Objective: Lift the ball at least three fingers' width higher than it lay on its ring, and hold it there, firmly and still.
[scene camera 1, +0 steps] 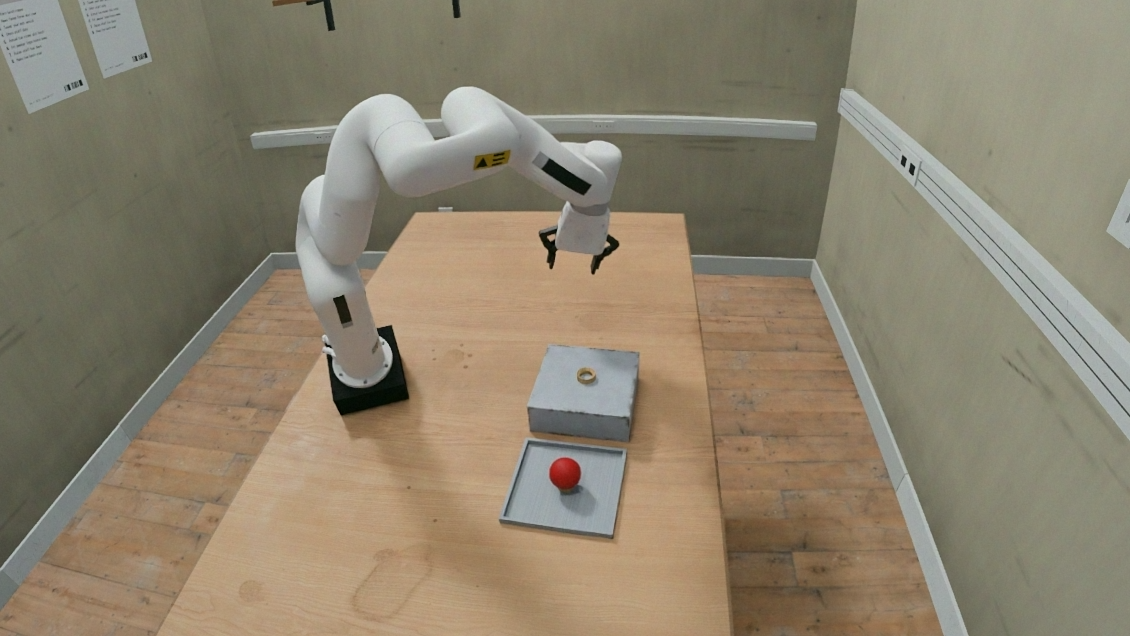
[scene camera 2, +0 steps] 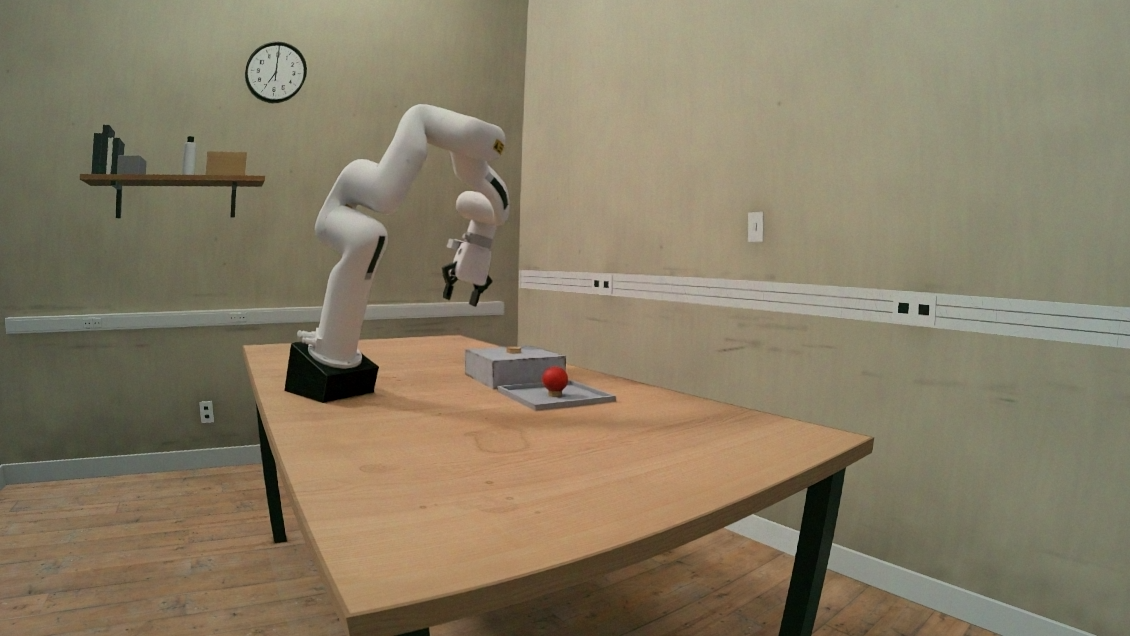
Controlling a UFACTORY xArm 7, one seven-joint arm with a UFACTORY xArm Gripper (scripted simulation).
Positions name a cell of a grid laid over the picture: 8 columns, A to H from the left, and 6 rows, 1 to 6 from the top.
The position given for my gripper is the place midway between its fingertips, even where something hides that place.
Labels:
my gripper: scene camera 1 E3; scene camera 2 D3
grey tray: scene camera 1 E5; scene camera 2 D4

